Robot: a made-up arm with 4 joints. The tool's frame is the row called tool.
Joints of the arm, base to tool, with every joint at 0 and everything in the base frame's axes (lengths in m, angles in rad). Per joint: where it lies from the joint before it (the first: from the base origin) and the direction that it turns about. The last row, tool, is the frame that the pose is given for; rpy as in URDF.
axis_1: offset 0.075 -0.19 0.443 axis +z
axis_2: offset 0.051 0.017 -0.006 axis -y
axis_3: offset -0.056 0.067 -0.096 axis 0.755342 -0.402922 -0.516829
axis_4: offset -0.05 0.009 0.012 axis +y
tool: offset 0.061 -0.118 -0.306 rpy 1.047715 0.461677 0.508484
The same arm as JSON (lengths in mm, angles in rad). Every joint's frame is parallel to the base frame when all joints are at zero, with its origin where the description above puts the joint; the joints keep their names.
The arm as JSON. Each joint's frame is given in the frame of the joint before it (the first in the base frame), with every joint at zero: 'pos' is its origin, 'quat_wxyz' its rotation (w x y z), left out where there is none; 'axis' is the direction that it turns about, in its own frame. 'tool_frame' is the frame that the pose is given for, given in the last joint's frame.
{"length_unit": "mm", "angle_unit": "rad", "joints": [{"joint": "axis_1", "pos": [75.0, -190.0, 443.0], "axis": [0.0, 0.0, 1.0]}, {"joint": "axis_2", "pos": [51.0, 17.0, -6.0], "axis": [0.0, -1.0, 0.0]}, {"joint": "axis_3", "pos": [-56.0, 67.0, -96.0], "axis": [0.755342, -0.402922, -0.516829]}, {"joint": "axis_4", "pos": [-50.0, 9.0, 12.0], "axis": [0.0, 1.0, 0.0]}], "tool_frame": {"pos": [61.0, -118.0, -306.0], "quat_wxyz": [0.844617, 0.421475, 0.314218, 0.101237]}}
